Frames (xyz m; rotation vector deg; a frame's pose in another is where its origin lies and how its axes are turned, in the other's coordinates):
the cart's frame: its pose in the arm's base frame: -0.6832 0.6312 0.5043 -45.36 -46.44 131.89
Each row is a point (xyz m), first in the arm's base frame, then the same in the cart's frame.
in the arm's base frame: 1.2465 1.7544 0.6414
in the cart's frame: -0.5766 -1.4274 -1.6230
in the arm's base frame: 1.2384 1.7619 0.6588
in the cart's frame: -0.5721 -1.4418 -1.6090
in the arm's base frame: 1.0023 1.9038 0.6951
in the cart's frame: -0.3329 -1.4868 -1.4750
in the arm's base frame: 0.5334 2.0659 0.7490
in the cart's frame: 0.0684 -1.4850 -1.1783
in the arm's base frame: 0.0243 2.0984 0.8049
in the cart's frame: 0.4091 -1.3873 -0.8071
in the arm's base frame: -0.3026 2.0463 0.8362
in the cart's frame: 0.5807 -1.2736 -0.5460
